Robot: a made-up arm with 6 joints.
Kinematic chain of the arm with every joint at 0, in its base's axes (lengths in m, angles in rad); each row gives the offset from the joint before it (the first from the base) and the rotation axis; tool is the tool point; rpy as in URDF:
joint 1: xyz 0 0 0.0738 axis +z
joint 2: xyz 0 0 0 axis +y
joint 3: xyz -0.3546 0 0.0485 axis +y
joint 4: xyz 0.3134 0 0.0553 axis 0.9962 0 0.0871
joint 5: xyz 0 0 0 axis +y
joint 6: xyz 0.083 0 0.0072 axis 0.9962 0 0.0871
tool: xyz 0 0 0 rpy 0 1.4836 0
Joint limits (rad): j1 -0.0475..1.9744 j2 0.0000..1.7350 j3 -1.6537..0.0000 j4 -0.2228..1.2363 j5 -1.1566..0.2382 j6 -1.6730..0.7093
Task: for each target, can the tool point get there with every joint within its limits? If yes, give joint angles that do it. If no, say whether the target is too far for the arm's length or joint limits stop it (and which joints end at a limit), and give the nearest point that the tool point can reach.
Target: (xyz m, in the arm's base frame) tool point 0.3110 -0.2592 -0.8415
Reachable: no: too far | nearest point 0.1725 -0.0288 0.0225 | short by 0.905 m
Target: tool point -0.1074 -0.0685 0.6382
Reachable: yes | joints 0.3558 0.5459 -1.3487 0.3847 -1.0322 -0.9561
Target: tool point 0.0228 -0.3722 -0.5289
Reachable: no: joint limits stop it (at a limit: joint 1, joint 2, joint 3, joint 4) | nearest point 0.1146 -0.0432 0.0235 | short by 0.650 m
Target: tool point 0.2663 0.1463 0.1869
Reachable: yes | joints 0.5460 1.4048 -0.5150 0.4393 -0.3846 -1.0688
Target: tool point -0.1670 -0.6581 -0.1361
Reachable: no: joint limits stop it (at a limit: joint 2, joint 3, joint 5) | nearest point -0.1270 -0.5006 0.4502 | short by 0.608 m
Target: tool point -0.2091 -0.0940 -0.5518
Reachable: no: joint limits stop it (at a limit: joint 1, joint 2, joint 3, joint 4, joint 5) | nearest point -0.0550 0.0814 0.0173 | short by 0.615 m
